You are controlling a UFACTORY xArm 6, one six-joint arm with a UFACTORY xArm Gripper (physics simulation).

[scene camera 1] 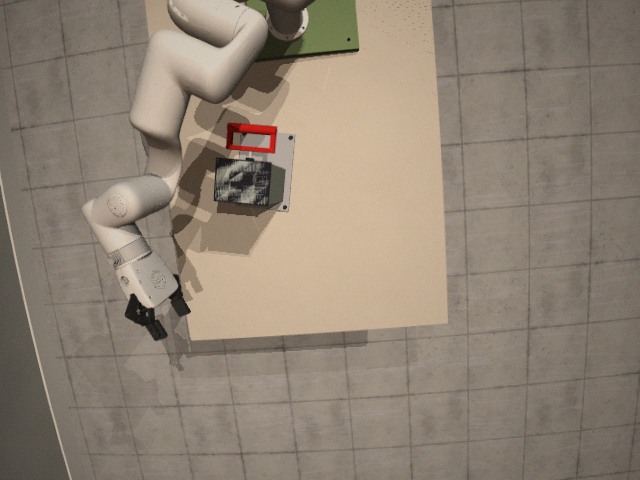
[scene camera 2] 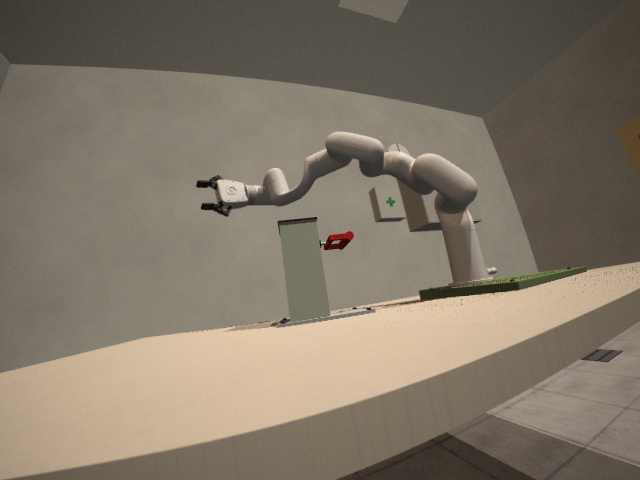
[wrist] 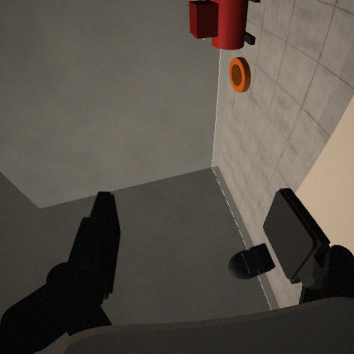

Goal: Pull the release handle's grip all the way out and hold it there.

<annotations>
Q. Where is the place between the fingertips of my gripper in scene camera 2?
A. At 199, 194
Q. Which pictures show my gripper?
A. Scene camera 1, scene camera 2 and the wrist view: all of them.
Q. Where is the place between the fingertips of my gripper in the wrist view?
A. At 196, 210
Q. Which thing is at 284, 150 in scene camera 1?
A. A grey base plate.
</annotations>
